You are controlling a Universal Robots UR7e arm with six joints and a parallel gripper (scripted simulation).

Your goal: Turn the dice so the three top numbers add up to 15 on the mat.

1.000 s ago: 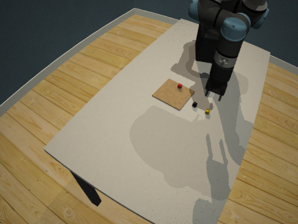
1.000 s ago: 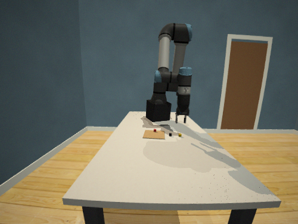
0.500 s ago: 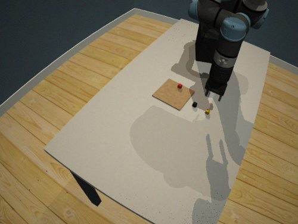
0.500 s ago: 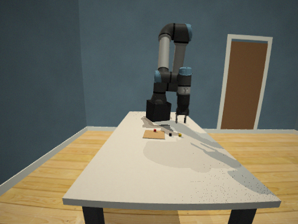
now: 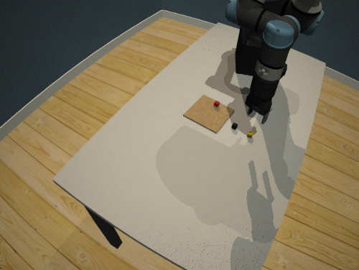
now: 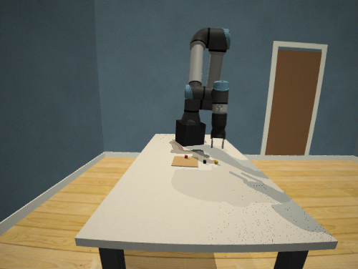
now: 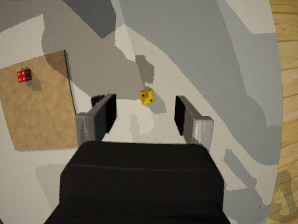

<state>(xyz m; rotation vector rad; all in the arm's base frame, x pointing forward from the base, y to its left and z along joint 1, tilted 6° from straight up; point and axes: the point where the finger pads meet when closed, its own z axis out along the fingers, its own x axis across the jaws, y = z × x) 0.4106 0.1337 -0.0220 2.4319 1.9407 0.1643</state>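
Now: hand 10 mm short of the yellow die and 100 mm above it. Round my hand: black die (60 mm to the right, 100 mm below); then red die (60 mm behind, 170 mm to the right, 100 mm below); then brown mat (10 mm behind, 170 mm to the right, 110 mm below).
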